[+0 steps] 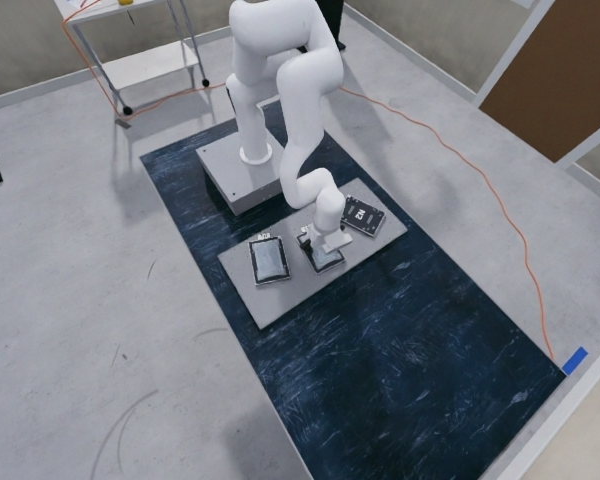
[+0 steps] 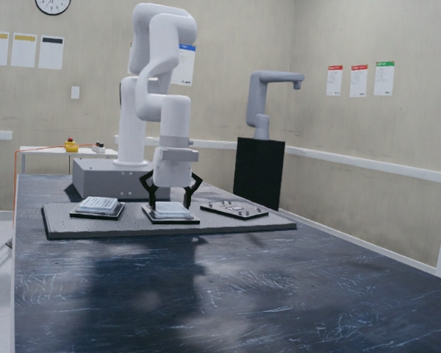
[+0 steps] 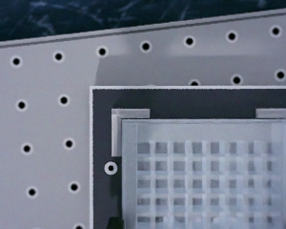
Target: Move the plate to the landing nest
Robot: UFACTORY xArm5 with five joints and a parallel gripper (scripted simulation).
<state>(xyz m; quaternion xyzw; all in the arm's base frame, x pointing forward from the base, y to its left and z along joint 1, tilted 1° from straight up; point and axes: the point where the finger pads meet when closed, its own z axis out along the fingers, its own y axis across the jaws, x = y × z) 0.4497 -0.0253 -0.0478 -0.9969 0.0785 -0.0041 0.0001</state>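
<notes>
The plate C51 lies 1 cm below my hand.
</notes>
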